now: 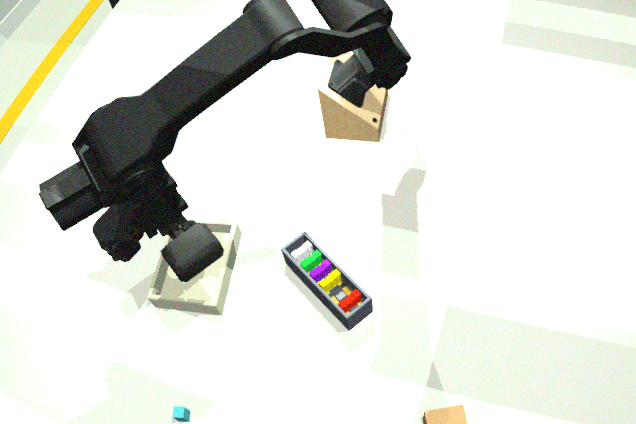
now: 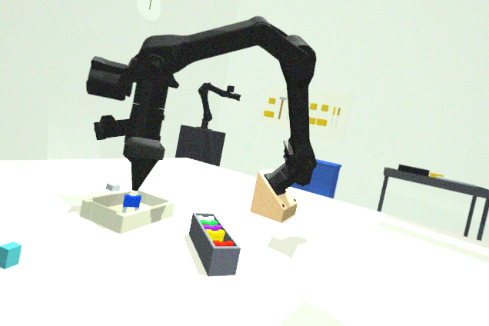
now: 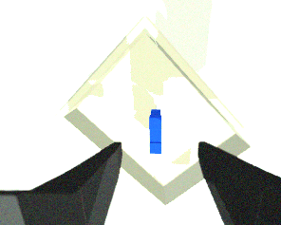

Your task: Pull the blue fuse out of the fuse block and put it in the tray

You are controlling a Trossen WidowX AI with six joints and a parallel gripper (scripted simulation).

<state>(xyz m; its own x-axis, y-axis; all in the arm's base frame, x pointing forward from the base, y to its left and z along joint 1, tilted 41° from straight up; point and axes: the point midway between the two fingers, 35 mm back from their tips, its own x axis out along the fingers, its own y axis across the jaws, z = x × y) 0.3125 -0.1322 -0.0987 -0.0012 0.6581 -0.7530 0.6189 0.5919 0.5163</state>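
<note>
Now: gripper tip 30 mm above the blue fuse. Round my gripper tip: cream tray (50 mm below); then white fuse (150 mm to the left, 30 mm below, 30 mm behind); then green fuse (170 mm to the left, 30 mm below, 20 mm behind).
</note>
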